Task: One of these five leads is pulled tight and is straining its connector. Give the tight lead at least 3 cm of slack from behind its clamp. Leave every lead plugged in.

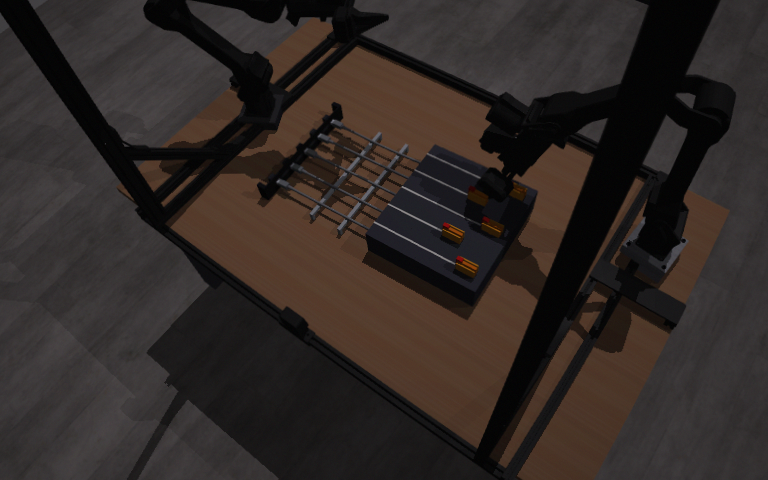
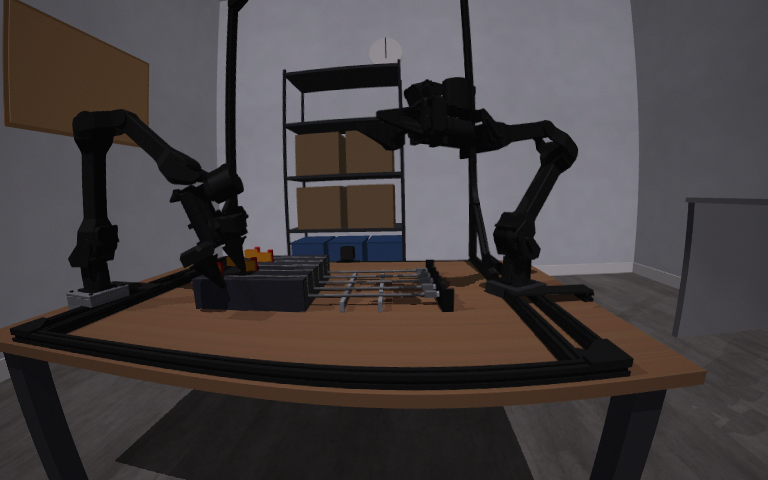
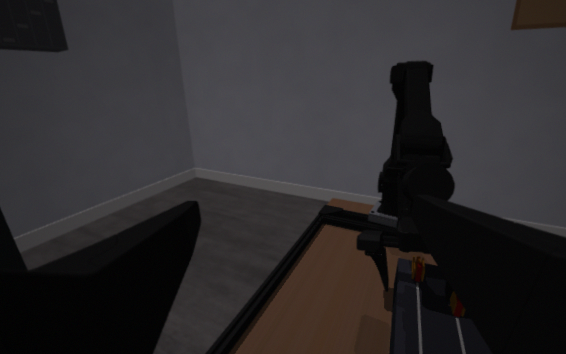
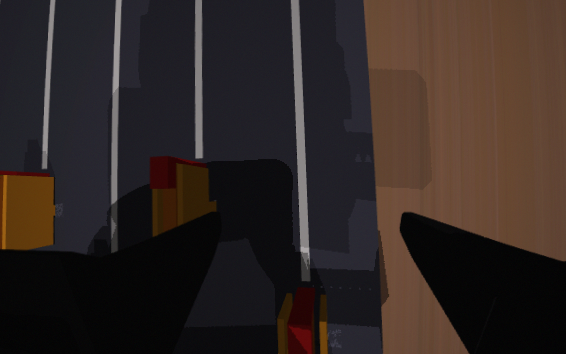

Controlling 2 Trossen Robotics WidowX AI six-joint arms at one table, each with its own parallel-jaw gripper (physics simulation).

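Frame: origin at the left arm's base, x up, y ahead, z left, level; centimetres.
Where they show: left gripper, fingertip midpoint: (image 1: 392,2) (image 2: 365,121) (image 3: 306,208); right gripper, fingertip midpoint: (image 3: 415,295) (image 4: 310,221); left arm's base, origin of the base link: (image 1: 260,107) (image 2: 516,282); right arm's base, origin of the base link: (image 1: 656,242) (image 2: 97,288) (image 3: 390,210).
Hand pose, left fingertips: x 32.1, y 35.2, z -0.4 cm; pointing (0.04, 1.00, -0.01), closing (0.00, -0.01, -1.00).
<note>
Each offset is from my left fingertips to the top centre of the thing. "spot": to the spot under its first point.
Five grey leads @[spot: dy -6.3, dx -32.3, dz -19.5 cm] (image 1: 360,178) (image 2: 377,286) run from a black connector bar (image 1: 287,164) (image 2: 441,286) over two grey combs @[spot: dy -14.5, dx -33.0, dz -28.6 cm] (image 1: 317,210) onto a dark block (image 1: 430,236) (image 2: 254,290). Each lead ends on the block at an orange clamp with a red tab (image 1: 467,267) (image 4: 300,323). My right gripper (image 1: 496,183) (image 2: 215,271) (image 4: 310,221) is open and empty. It hangs low over the block's far end, astride the farthest lead @[spot: dy +19.4, dx -28.2, dz -19.9 cm] (image 4: 297,140) just ahead of its clamp. My left gripper (image 1: 354,21) (image 2: 389,130) is open and empty, high above the table's far corner.
A black frame rail (image 1: 430,67) runs around the table, with an upright post (image 1: 573,267) at the right. A shelf rack (image 2: 285,167) with cardboard boxes and blue bins (image 2: 349,248) stands behind the table.
</note>
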